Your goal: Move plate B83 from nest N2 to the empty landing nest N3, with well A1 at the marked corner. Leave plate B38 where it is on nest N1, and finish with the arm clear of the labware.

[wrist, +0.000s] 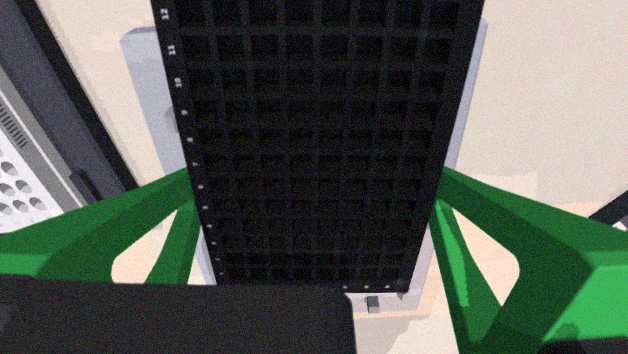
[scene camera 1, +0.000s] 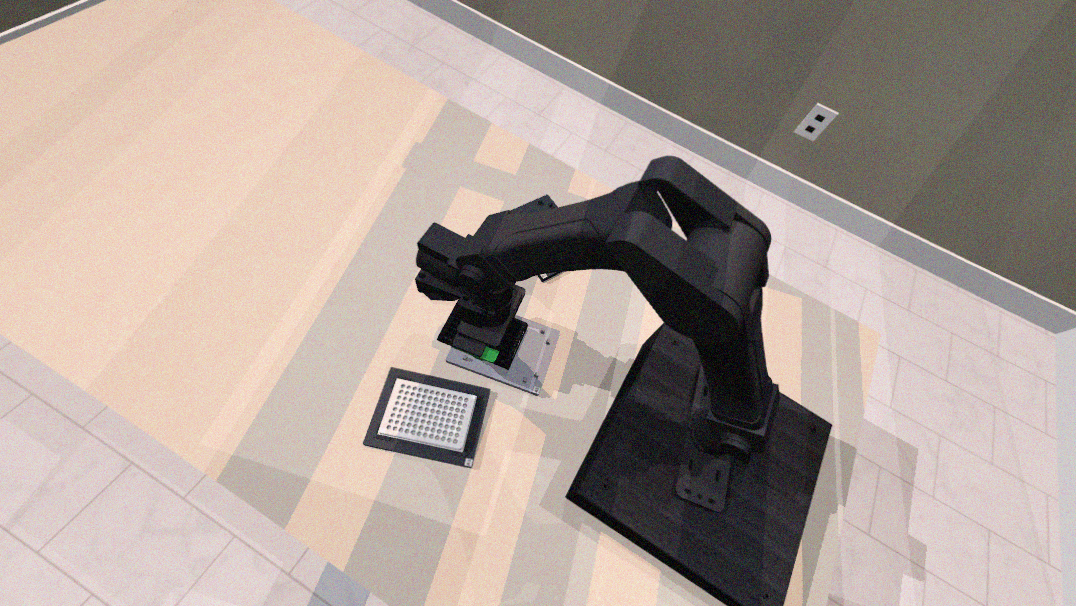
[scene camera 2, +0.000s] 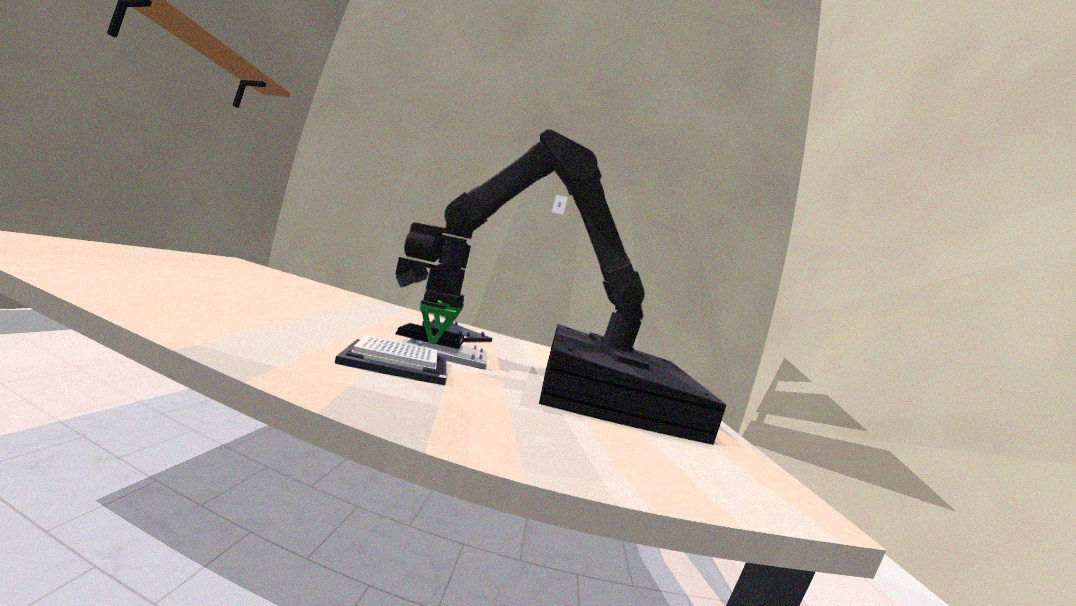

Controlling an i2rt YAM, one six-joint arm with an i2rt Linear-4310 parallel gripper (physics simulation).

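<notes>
My gripper (scene camera 1: 485, 340) (scene camera 2: 436, 335) (wrist: 314, 177) is shut on a black well plate (scene camera 1: 515, 347) (scene camera 2: 411, 331) (wrist: 315, 125), taken as B83, with one green finger at each long side. The plate is level and appears slightly above a light grey nest (scene camera 1: 538, 353) (scene camera 2: 474, 359) (wrist: 144, 75), offset in scene camera 1 away from the robot base. Its column 12 end is at the top of the wrist view; its A1 corner cannot be read. A white plate (scene camera 1: 426, 414) (scene camera 2: 395, 351) (wrist: 14, 186), taken as B38, sits on a dark nest (scene camera 1: 480, 414) (scene camera 2: 391, 370) (wrist: 60, 120).
Another dark nest (scene camera 1: 545, 204) (scene camera 2: 474, 335) (wrist: 614, 210) is largely hidden behind the arm, on the far side of the grey nest. The black robot base (scene camera 1: 624, 466) (scene camera 2: 624, 391) stands on the wooden table (scene camera 1: 218, 188) (scene camera 2: 466, 429). The white plate's nest is close beside the grey nest.
</notes>
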